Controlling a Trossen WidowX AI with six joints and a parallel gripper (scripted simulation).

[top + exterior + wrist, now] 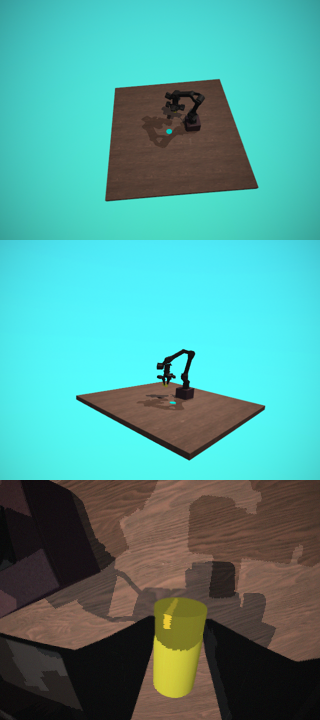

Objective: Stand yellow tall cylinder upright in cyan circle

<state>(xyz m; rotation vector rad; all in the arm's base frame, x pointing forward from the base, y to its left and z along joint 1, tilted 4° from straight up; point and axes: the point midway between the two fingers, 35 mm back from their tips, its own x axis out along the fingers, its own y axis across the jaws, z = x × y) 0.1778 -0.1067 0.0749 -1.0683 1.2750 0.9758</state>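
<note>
Right now the cyan circle is 170 mm to the left of my gripper tip, 120 mm below it and 60 mm ahead of it. Round my gripper tip: yellow tall cylinder 20 mm to the right, 10 mm behind.
</note>
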